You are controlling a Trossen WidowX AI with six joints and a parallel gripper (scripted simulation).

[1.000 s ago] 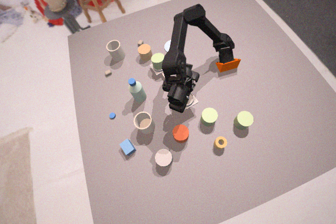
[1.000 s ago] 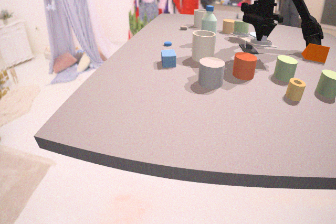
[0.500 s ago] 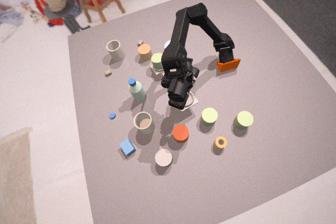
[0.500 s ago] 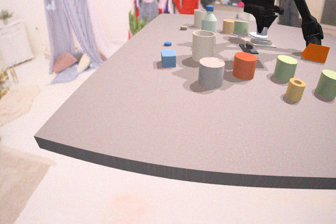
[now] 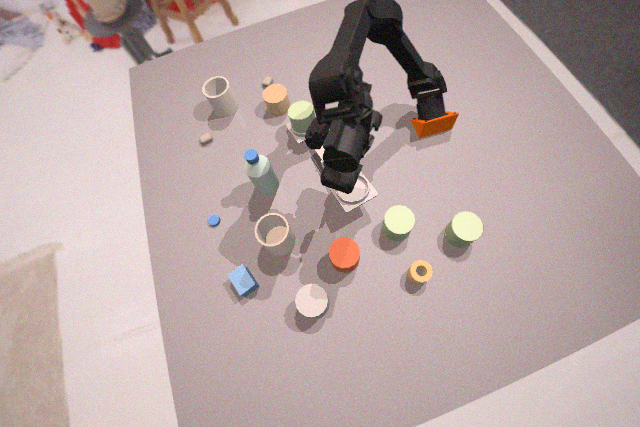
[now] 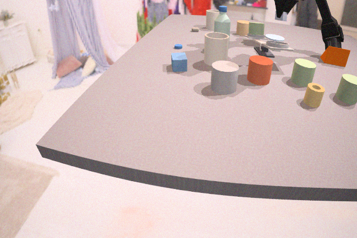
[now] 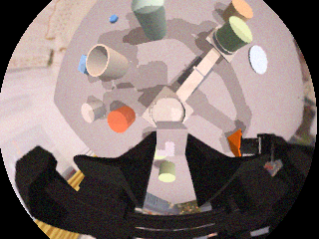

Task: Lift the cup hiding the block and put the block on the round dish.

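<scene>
Right now the round pale blue dish is 7 cm behind my gripper tip, 37 cm to the right of it and 17 cm below it. The rest, counted from my gripper tip: pale lavender block (1 cm above); orange cylinder (7 cm ahead, 12 cm to the left, 14 cm below); bottle (20 cm ahead, 12 cm to the right, 6 cm below).
</scene>
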